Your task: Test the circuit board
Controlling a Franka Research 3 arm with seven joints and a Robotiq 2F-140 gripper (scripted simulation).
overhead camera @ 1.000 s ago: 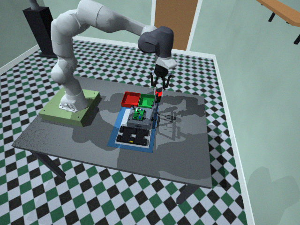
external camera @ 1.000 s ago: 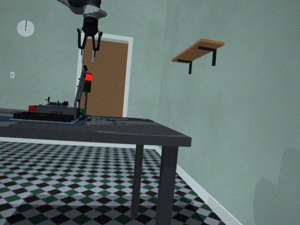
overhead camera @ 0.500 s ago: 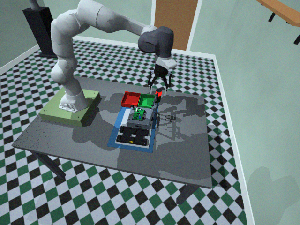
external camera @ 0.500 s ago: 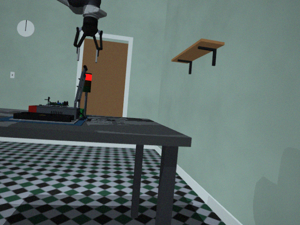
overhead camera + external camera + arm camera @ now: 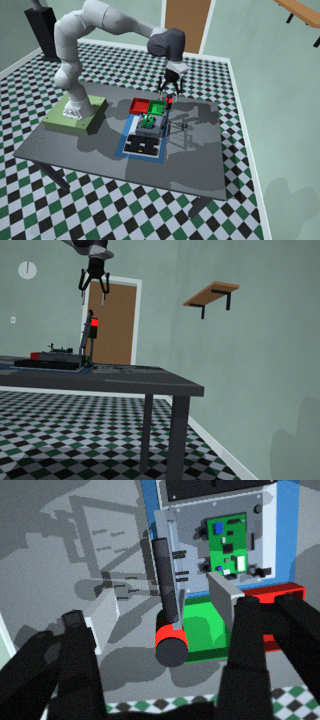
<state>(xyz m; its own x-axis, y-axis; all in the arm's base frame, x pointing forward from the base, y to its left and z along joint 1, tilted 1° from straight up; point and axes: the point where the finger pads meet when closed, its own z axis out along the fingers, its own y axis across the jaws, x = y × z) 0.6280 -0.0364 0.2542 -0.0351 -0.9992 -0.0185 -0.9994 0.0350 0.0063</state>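
The green circuit board lies 260 mm below my hand, 130 mm behind it and 10 mm to the left of it. Also, from my hand: tester lid 150 mm below, 20 mm behind; tester plate 260 mm below, 130 mm behind, 10 mm to the left; black latch hook 240 mm below, 190 mm behind, 60 mm to the left.
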